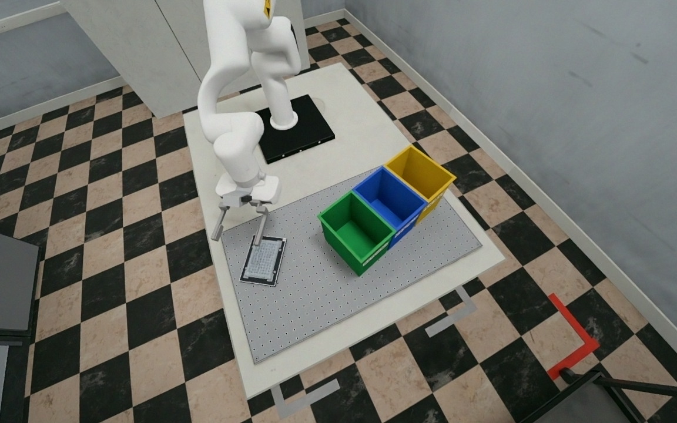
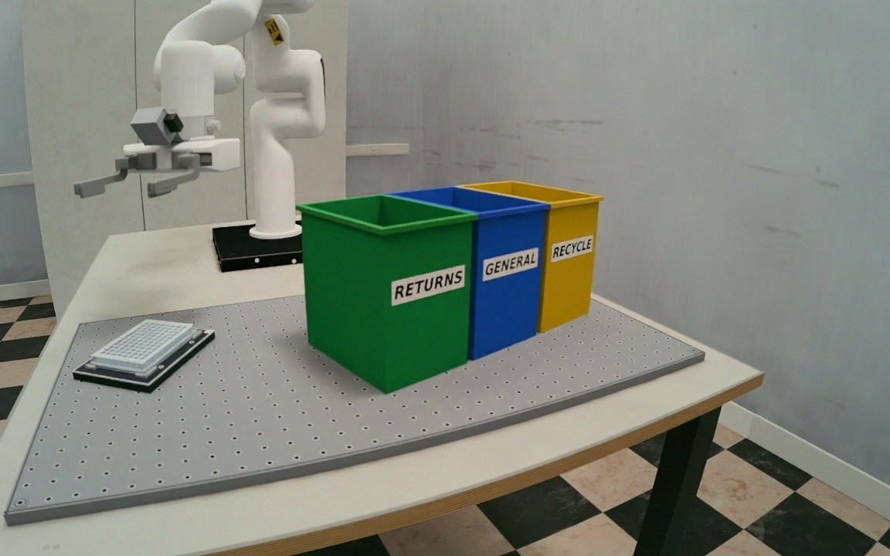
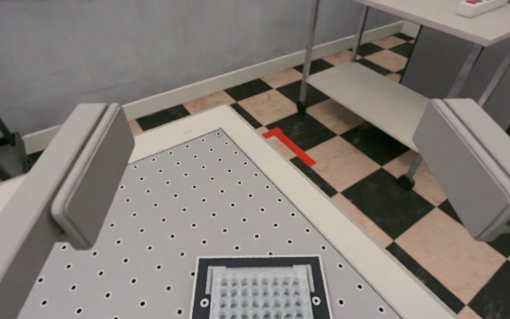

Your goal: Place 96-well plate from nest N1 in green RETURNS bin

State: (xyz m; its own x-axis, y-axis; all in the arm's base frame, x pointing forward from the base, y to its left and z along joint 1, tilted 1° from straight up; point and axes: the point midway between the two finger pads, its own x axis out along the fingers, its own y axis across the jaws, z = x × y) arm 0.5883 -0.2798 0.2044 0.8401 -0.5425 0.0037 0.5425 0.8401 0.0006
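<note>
Now: hand 20 cm above the clear 96-well plate. Round my hand: black plate nest N1 (21 cm below); green returns bin (9 cm ahead, 29 cm to the left, 13 cm below); blue general bin (5 cm ahead, 42 cm to the left, 13 cm below).
</note>
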